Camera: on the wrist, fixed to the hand. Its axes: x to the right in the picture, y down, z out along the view.
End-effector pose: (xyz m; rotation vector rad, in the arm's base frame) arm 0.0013 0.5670 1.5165 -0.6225 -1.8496 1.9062
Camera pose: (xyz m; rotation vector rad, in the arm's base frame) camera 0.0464 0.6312 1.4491 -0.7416 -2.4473 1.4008
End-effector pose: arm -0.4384 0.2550 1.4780 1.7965 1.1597 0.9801
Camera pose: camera -0.4861 0.2536 1.5698 1.3592 0.7378 1.1134
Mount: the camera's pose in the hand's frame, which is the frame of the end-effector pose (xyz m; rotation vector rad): 0.0025 0.0658 -0.0798 -0.5683 -0.0613 0.0048
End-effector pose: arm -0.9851 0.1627 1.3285 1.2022 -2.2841 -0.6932
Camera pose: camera -0.9781 0.1756 1.4309 0.9064 -1.9305 -1.2812
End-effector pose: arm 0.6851 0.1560 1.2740 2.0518 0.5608 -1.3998
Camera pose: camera 0.7824 0.1611 1.3088 1.5481 0.8172 -1.1290
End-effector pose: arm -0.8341 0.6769 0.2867 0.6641 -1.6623 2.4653
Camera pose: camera -0.8810 0.7220 0.2063 0.6511 -2.2366 1.8343
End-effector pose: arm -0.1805 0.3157 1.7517 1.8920 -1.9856 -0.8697
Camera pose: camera -0.1887 0.2923 1.8522 1.5420 -1.5423 -1.3308
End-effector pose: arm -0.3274 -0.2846 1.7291 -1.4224 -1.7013 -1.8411
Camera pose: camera -0.3175 -0.3714 1.7846 1.6233 1.1929 2.3338
